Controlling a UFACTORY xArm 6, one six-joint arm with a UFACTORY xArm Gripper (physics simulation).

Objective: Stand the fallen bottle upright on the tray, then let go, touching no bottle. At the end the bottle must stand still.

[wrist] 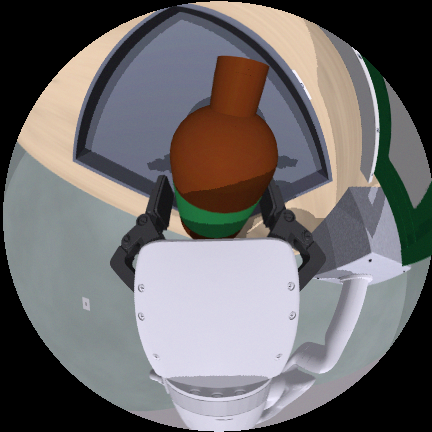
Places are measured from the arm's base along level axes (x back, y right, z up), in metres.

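Pixels of known places: arm's base, origin of the base link: (356, 277).
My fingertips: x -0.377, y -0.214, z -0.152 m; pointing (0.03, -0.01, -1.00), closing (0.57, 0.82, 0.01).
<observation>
Ahead of a thing's pixels: the offset from my fingertips to its top centre. "pt": to the spot under its first point.
The brown-orange bottle {dy +0.023, dx -0.021, dz +0.044 m} (224, 150) with a green band lies in the middle of the wrist view, its neck toward the top and its base toward the gripper body, which hides part of the base end. Its neck and shoulder show over the grey-blue tray {pt dy -0.008, dx -0.114, dz -0.029 m} (125, 100); I cannot tell from this view exactly where it touches the tray. My gripper (214, 181) is open, with one dark finger on each side of the bottle near the green band. A narrow gap shows at the left finger; at the right finger contact is unclear.
The tray has raised dark walls and stands on a light wooden table top (55, 110). At the right are a grey faceted block (345, 240) with a white tube (345, 310), and a green-edged structure {pt dy +0.213, dx +0.050, dz +0.029 m} (392, 170). A small white piece lies beside the tray's right wall.
</observation>
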